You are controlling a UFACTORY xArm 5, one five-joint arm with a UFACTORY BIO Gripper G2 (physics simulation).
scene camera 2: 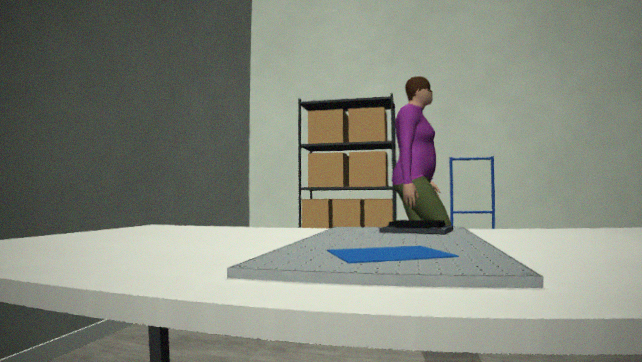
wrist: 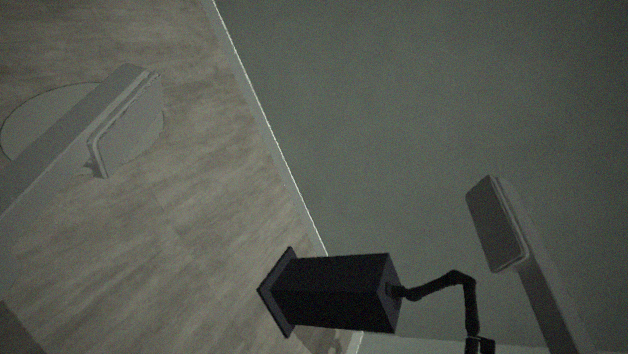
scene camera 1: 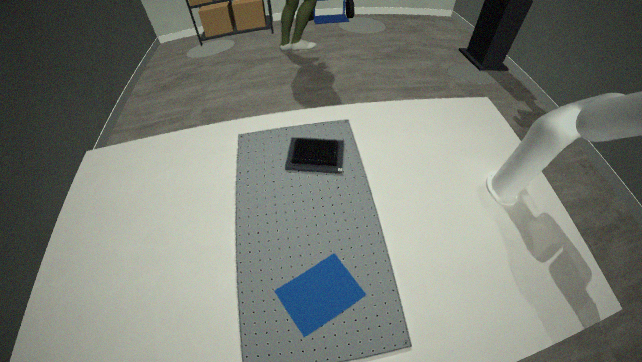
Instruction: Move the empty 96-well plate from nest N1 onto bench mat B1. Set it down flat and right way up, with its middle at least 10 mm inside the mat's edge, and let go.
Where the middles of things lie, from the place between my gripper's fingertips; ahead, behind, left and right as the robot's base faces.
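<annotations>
The black 96-well plate (scene camera 1: 307,151) is far ahead of my hand, far to the right of it and far below it. The blue bench mat B1 (scene camera 1: 313,298) is 350 mm to the right of my hand, 930 mm ahead of it and 620 mm below it. Going by their middles, the blue bench mat B1 is the nearest to my hand of the things named here.
</annotations>
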